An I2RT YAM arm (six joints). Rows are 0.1 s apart.
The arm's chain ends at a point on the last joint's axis. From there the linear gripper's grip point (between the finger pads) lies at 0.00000 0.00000 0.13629 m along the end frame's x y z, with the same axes.
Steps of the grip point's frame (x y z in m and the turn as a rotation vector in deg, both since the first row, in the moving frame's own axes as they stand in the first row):
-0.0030, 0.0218, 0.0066, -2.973, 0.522, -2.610
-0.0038, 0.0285, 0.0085, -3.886, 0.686, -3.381
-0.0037, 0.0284, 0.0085, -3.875, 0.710, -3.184
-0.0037, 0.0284, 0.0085, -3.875, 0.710, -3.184
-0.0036, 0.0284, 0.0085, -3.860, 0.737, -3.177
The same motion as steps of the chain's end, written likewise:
-0.0044, 0.0148, 0.0068, -2.973, 0.522, -2.610
-0.0057, 0.0193, 0.0088, -3.886, 0.686, -3.381
-0.0056, 0.0192, 0.0088, -3.875, 0.710, -3.184
-0.0056, 0.0192, 0.0088, -3.875, 0.710, -3.184
-0.0056, 0.0193, 0.0088, -3.860, 0.737, -3.177

